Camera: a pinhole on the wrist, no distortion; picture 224 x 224 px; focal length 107.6 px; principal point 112.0 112.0 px. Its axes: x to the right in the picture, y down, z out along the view. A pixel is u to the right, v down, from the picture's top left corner.
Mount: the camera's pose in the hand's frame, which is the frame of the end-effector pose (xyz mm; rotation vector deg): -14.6 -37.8 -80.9 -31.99 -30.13 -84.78
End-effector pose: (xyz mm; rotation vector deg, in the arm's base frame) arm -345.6 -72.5 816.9 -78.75 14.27 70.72
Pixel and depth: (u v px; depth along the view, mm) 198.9 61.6 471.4
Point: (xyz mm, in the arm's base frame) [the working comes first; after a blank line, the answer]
In the camera's frame: 380.7 -220.8 471.4

-678.3 259.7 1148.0
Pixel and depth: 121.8 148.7 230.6
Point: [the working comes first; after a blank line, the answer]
In the camera's frame: 21.0 78.7 230.6

-443.9 24.6 739.5
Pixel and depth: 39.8 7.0 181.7
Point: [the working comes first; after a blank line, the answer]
In the camera's frame: -121.9 -177.3 181.7

-546.9 -227.6 858.5
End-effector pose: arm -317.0 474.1 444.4 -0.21 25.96 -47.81
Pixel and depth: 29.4 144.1 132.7
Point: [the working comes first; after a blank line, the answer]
In the camera's frame: -101.9 39.6 132.7

-230.9 550.2 371.8
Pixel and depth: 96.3 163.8 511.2
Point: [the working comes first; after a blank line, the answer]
In the camera's frame: -74.6 246.1 511.2

170.2 498.5 523.9
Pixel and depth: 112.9 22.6 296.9
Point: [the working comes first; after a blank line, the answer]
In the camera's frame: 2.5 -246.7 296.9

-301.5 731.3 658.2
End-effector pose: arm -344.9 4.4 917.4 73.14 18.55 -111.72
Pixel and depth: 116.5 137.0 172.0
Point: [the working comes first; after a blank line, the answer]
In the camera's frame: 7.2 40.0 172.0

-338.9 -85.3 931.9
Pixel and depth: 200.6 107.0 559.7
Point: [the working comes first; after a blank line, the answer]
In the camera's frame: 460.9 -26.0 559.7

-795.7 -336.5 1229.8
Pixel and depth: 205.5 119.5 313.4
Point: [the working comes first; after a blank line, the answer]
In the camera's frame: 272.3 21.8 313.4

-604.5 -166.3 1048.2
